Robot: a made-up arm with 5 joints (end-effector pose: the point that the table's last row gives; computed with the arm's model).
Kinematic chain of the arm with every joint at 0, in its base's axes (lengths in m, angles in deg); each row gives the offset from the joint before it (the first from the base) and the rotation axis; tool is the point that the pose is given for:
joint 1: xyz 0 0 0.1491 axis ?
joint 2: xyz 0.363 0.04 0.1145 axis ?
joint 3: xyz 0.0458 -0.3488 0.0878 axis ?
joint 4: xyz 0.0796 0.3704 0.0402 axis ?
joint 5: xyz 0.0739 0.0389 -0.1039 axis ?
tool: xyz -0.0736 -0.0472 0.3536
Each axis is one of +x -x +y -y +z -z.
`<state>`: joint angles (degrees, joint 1 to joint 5).
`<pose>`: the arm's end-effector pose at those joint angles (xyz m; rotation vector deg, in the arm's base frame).
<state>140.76 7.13 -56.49 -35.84 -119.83</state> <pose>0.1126 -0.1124 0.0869 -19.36 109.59 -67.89</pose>
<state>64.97 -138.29 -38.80 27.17 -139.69</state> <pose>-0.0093 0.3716 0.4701 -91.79 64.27 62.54</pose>
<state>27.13 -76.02 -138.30 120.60 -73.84</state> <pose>0.5640 -0.3020 -0.1678 24.55 116.54 9.75</pose>
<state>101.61 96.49 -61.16 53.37 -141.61</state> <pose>-0.5387 -0.0402 0.4311 -108.60 -50.61 127.82</pose>
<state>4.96 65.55 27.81 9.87 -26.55</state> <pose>0.5095 0.3319 0.4066 -79.25 -40.26 -12.41</pose>
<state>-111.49 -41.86 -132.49 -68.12 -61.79</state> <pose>-0.3679 -0.5911 0.0069 152.01 47.78 -46.34</pose>
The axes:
joint 1: -y
joint 2: -x
joint 3: -z
joint 4: -x
joint 5: +y

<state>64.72 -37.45 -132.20 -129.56 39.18</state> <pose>0.0636 -0.1501 0.1626 -40.50 101.74 114.00</pose>
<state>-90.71 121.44 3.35 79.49 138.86</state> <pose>0.3384 0.2741 -0.7078 -151.39 -27.41 -72.74</pose>
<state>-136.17 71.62 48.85 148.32 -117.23</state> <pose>-0.0971 0.3955 -0.4405 -37.33 -29.98 -130.66</pose>
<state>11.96 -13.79 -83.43 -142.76 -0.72</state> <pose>0.1919 -0.1829 0.1719 110.99 92.07 56.63</pose>
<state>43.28 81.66 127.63 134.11 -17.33</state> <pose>0.0913 -0.0681 1.2783 -39.08 70.26 -150.32</pose>
